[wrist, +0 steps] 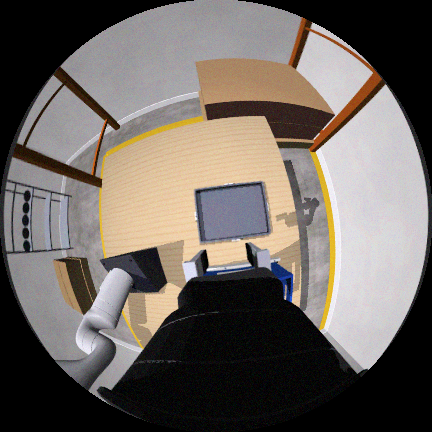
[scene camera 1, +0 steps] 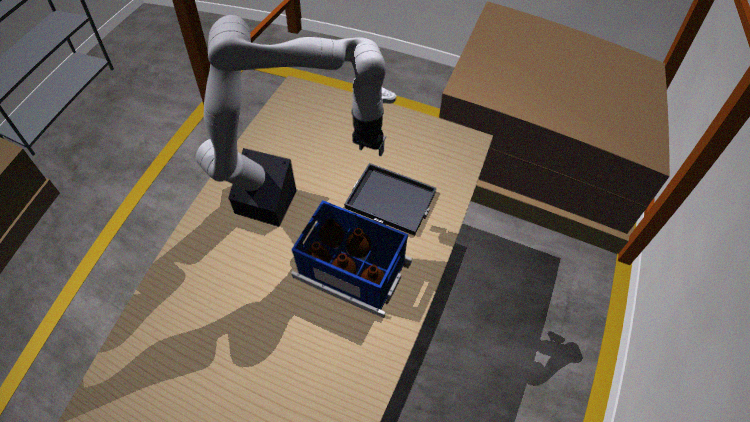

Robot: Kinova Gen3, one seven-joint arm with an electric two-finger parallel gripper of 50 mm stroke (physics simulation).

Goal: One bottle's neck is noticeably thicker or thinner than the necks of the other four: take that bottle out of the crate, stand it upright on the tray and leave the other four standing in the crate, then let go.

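Where they show: gripper, fingertip midpoint: [wrist: 226, 254] [scene camera 1: 371, 150]; arm's base at its link origin: [wrist: 122, 276] [scene camera 1: 252, 176].
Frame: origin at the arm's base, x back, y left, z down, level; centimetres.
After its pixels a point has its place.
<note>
A blue crate [scene camera 1: 331, 283] @[z 7.1, x -39.3, y -18.3 cm] [wrist: 284, 274] @[z -3.2, x -52.3, y 0.6 cm] stands on the table; in the wrist view the gripper hides most of it. Several brown bottles are in it in scene camera 1: two at the back [scene camera 1: 331, 233] @[z 0.6, x -33.3, y -6.5 cm] [scene camera 1: 358, 242] @[z 0.1, x -41.9, y -5.8 cm], and three along the front, left [scene camera 1: 317, 250] @[z -2.6, x -33.6, y -14.8 cm], middle [scene camera 1: 343, 262] @[z -2.4, x -41.9, y -14.7 cm] and right [scene camera 1: 372, 273] @[z -2.8, x -50.6, y -14.3 cm]. The back left one is dark and its neck is hard to make out; I cannot tell which neck differs. The grey tray [scene camera 1: 390, 196] @[z 12.7, x -39.7, y 21.3 cm] [wrist: 234, 212] @[z 12.8, x -41.2, y 19.8 cm] lies flat behind the crate and holds no bottle. My gripper [scene camera 1: 371, 150] @[z -19.4, x -37.2, y 12.0 cm] [wrist: 226, 254] @[z -19.4, x -37.2, y 12.0 cm] is open and empty, high above the table, behind the tray in scene camera 1.
The arm's black base block [scene camera 1: 267, 191] @[z 1.5, x -7.0, y -1.8 cm] [wrist: 140, 270] @[z -0.9, x -10.2, y 3.6 cm] stands on the wooden table [scene camera 1: 314, 115] @[z 13.3, x 3.5, y 43.5 cm] [wrist: 150, 200] @[z 13.3, x -8.5, y 28.2 cm], left of the crate. Silver rails [scene camera 1: 338, 293] @[z 10.3, x -41.8, y -19.0 cm] run along the crate's foot. A large brown box stack [scene camera 1: 566, 78] [wrist: 255, 82] stands beyond the table's right edge.
</note>
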